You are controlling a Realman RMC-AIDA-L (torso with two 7-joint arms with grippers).
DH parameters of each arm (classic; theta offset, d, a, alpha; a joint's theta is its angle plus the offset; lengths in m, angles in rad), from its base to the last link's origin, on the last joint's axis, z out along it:
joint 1: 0 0.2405 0 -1.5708
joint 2: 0 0 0 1.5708
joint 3: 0 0.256 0 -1.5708
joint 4: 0 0 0 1.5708
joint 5: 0 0.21 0 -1.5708
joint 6: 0 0 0 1.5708
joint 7: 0 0.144 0 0
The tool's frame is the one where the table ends.
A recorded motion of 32 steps. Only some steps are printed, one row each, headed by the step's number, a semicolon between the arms.
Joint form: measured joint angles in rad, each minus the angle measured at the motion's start. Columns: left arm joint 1, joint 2, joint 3, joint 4, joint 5, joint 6, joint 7; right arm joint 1, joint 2, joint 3, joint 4, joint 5, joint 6, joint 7.
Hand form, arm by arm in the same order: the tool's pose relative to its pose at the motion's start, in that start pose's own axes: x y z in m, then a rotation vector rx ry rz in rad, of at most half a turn. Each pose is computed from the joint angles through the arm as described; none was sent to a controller.
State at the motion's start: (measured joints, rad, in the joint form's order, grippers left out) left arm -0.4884 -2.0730 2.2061 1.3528 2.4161 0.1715 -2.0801; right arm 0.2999 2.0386 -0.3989 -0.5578 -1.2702 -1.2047 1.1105
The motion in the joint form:
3: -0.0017 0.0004 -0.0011 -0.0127 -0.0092 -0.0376 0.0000; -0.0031 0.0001 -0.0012 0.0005 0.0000 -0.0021 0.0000
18: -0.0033 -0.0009 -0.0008 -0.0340 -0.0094 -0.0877 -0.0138; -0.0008 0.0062 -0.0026 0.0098 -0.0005 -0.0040 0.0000
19: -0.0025 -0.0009 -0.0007 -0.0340 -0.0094 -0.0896 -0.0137; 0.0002 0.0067 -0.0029 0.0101 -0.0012 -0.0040 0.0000
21: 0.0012 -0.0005 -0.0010 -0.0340 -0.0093 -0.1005 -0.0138; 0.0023 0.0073 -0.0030 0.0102 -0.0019 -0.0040 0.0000
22: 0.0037 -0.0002 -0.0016 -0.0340 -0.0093 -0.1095 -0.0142; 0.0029 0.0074 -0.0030 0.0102 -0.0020 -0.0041 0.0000
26: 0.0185 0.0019 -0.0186 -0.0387 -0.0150 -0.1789 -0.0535; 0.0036 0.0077 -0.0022 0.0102 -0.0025 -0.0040 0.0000
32: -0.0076 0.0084 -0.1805 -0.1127 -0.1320 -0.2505 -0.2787; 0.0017 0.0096 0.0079 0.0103 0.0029 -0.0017 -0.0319
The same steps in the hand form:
3: -0.0012 -0.0038 0.0004 0.0289 0.0082 -0.0092; 0.0006 -0.0001 -0.0012 -0.0002 0.0015 0.0005
18: -0.0039 -0.0076 0.0011 0.0652 0.0150 -0.0246; 0.0047 0.0034 -0.0007 -0.0048 0.0055 0.0143
19: -0.0040 -0.0077 0.0009 0.0669 0.0154 -0.0250; 0.0049 0.0039 -0.0003 -0.0062 0.0059 0.0147
21: -0.0045 -0.0087 0.0002 0.0769 0.0177 -0.0273; 0.0050 0.0046 0.0006 -0.0085 0.0056 0.0151
22: -0.0047 -0.0098 -0.0003 0.0855 0.0200 -0.0293; 0.0049 0.0047 0.0009 -0.0092 0.0054 0.0151
26: -0.0084 -0.0217 -0.0046 0.1605 0.0356 -0.0869; 0.0049 0.0049 0.0011 -0.0093 0.0051 0.0153
32: -0.0436 -0.0766 -0.0144 0.3541 0.0237 -0.4547; 0.0045 0.0028 -0.0007 0.0049 -0.0025 -0.0110

